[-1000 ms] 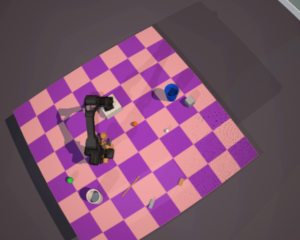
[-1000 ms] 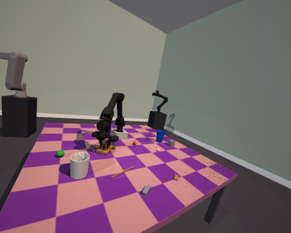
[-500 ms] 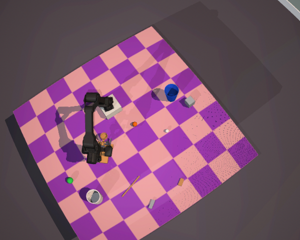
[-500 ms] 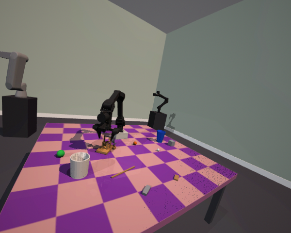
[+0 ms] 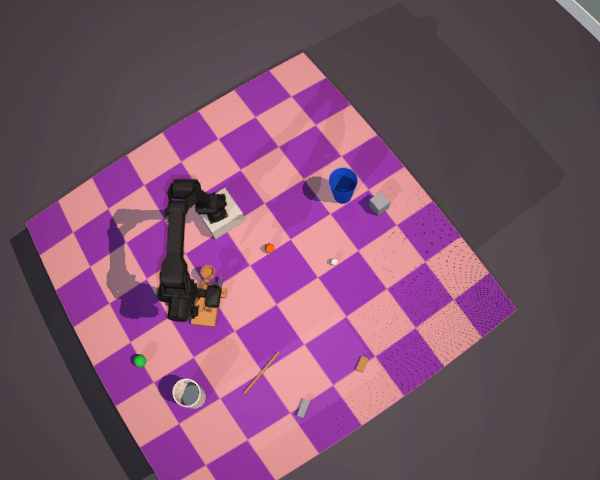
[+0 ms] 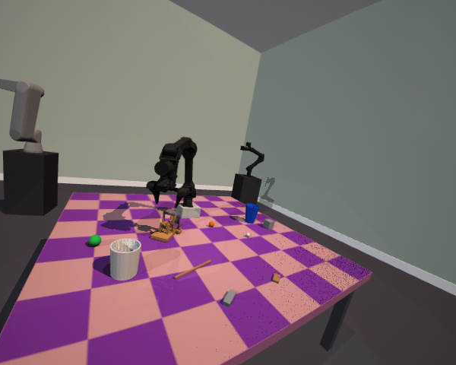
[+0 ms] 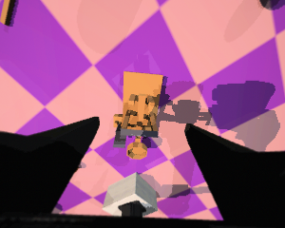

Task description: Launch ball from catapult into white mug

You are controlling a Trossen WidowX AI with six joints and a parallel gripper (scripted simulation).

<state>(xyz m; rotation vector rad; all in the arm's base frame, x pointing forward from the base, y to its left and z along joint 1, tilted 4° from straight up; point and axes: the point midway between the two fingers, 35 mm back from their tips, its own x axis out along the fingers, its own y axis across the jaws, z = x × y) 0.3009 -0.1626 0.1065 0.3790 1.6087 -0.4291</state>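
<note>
My gripper tip is 12 cm past the orange ball, 28 cm to the right of it and 14 cm above it. From my gripper tip the other things lie so: wooden catapult 6 cm behind, 5 cm to the left, 10 cm below; then green ball 7 cm ahead, 26 cm to the right, 13 cm below; then white mug 25 cm ahead, 14 cm to the right, 12 cm below.
</note>
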